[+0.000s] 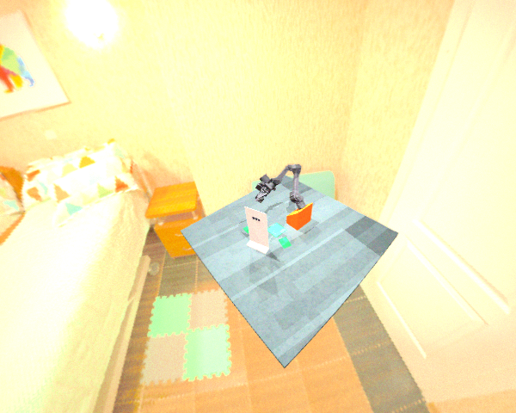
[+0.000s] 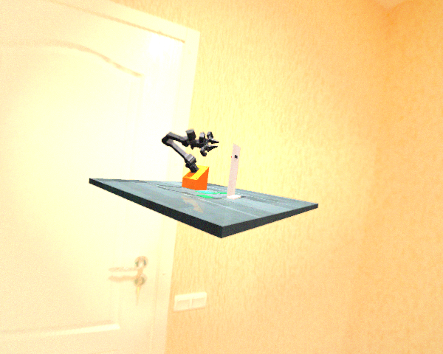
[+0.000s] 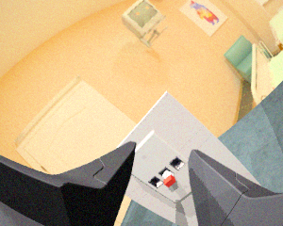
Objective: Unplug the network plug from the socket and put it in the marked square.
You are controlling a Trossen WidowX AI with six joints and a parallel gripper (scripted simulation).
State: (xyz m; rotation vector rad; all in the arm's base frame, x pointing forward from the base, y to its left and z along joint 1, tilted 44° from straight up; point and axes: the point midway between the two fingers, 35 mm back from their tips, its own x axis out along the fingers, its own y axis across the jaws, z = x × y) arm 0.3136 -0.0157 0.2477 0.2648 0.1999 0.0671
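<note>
Right now my gripper tip is 90 mm short of the network plug, 80 mm to the right of it and 70 mm above it. From my gripper tip the other things lie so: white upright panel 110 mm ahead, 80 mm to the left, 180 mm below; then bright green square 110 mm behind, 80 mm to the left, 350 mm below.
</note>
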